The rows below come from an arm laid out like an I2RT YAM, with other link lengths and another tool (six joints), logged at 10 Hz.
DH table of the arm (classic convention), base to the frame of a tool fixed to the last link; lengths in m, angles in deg. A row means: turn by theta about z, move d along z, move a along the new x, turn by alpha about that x. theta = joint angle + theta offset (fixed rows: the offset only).
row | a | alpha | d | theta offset
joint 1 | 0.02 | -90 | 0.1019 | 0
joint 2 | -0.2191 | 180 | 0 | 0
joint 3 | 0.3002 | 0 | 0 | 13.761
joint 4 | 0.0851 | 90 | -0.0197 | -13.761
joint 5 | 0 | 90 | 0.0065 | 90
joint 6 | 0.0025 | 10.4 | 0.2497 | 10.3
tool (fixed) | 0 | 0 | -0.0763 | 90
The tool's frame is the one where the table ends.
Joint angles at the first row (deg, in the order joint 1, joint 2, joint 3, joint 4, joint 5, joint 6):
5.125, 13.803, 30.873, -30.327, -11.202, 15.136
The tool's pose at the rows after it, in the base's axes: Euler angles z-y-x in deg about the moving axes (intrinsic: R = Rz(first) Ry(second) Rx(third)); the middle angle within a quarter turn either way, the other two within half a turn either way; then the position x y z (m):
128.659, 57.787, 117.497, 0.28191, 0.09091, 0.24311
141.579, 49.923, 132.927, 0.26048, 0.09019, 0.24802
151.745, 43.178, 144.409, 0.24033, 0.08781, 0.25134
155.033, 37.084, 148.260, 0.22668, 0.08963, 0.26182
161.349, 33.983, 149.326, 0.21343, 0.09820, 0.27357
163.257, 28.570, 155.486, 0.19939, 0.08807, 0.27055
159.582, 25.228, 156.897, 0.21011, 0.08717, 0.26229
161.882, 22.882, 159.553, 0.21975, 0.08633, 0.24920
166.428, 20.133, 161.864, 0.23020, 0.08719, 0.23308
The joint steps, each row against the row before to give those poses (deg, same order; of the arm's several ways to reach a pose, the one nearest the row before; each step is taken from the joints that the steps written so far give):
0.001, 10.340, 14.732, -15.146, -2.797, -0.611
-0.002, 10.402, 13.726, -15.322, -0.417, -0.089
0.003, 9.245, 11.628, -13.246, -0.020, -2.774
-0.002, 7.017, 9.311, -9.069, -1.050, -0.176
0.001, 4.787, 6.929, -6.667, -3.715, -4.568
0.001, 4.612, 5.334, -7.803, 3.039, -0.174
0.587, 3.190, 0.590, 0.282, 1.768, 4.740
0.199, 3.518, -0.004, 0.025, 0.766, -1.418
0.087, 4.308, 0.004, 0.042, -0.109, -3.848

